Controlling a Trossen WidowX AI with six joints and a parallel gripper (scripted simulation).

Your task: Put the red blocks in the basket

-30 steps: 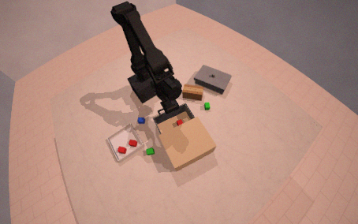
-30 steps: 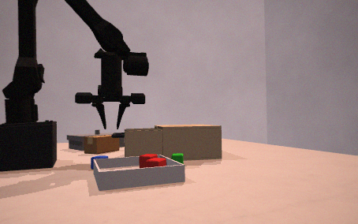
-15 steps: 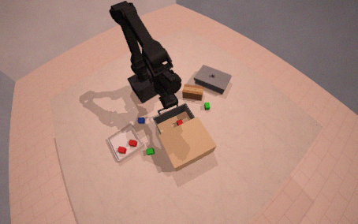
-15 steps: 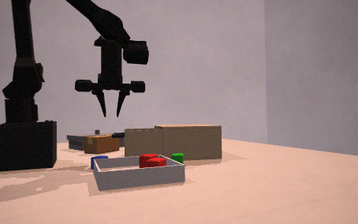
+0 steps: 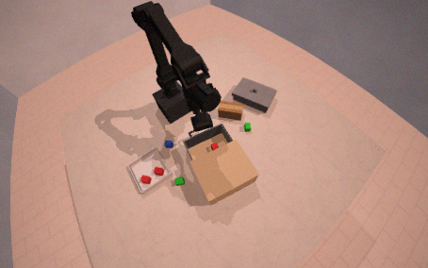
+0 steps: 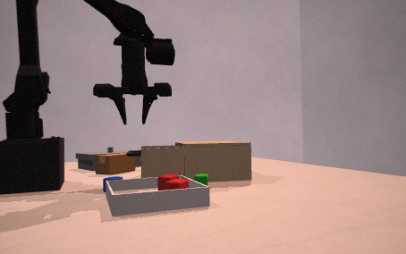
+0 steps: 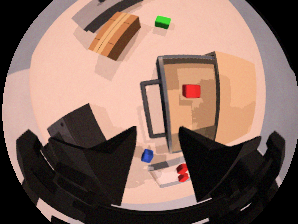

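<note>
Now: the drawer 7 cm ahead of my hand, 2 cm to the right of it and 13 cm below it. The rest, counted from my hand: small brown box 2 cm behind, 18 cm to the left, 14 cm below; tan drawer cabinet 15 cm ahead, 4 cm to the right, 13 cm below; blue block 8 cm behind, 14 cm to the right, 16 cm below.
</note>
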